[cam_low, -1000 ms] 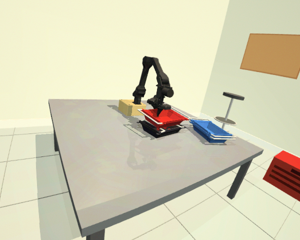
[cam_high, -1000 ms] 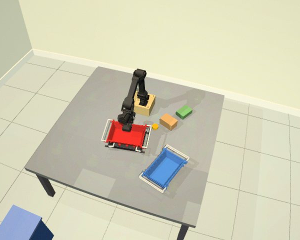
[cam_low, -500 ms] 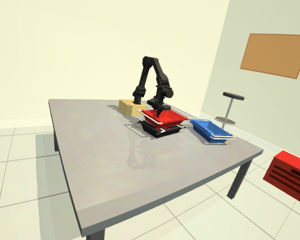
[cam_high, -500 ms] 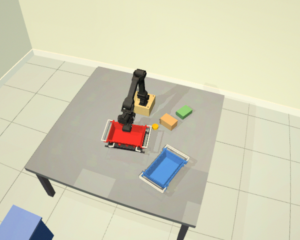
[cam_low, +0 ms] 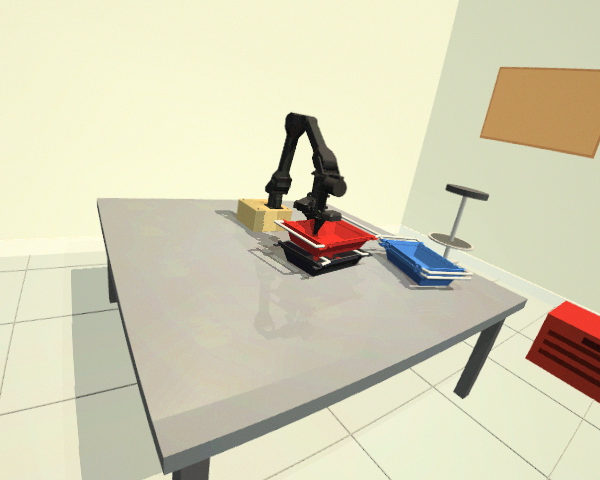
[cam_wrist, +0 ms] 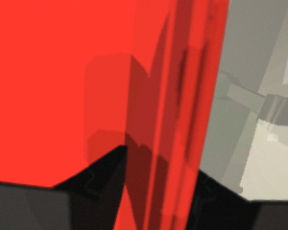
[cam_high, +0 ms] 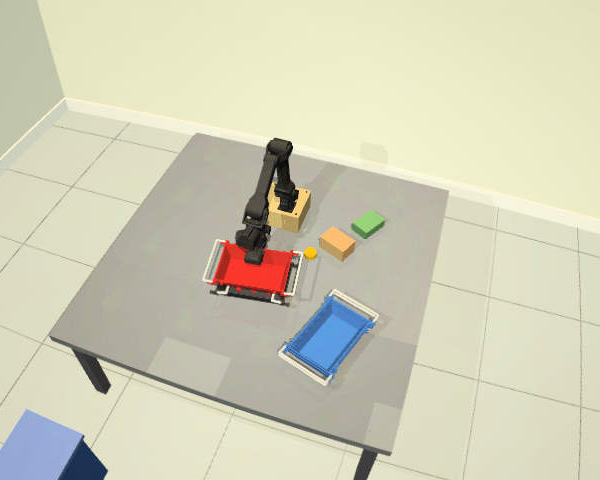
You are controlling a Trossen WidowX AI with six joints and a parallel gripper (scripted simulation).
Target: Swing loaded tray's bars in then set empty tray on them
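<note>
Right now the red tray is 70 mm ahead of my gripper tip, 30 mm above it and 10 mm to the left of it. From my gripper tip the other things lie so: orange block 250 mm to the left, 230 mm behind, 60 mm below; then green block 390 mm behind, 340 mm to the left, 70 mm below; then yellow disc 160 mm to the left, 160 mm behind, 80 mm below.
</note>
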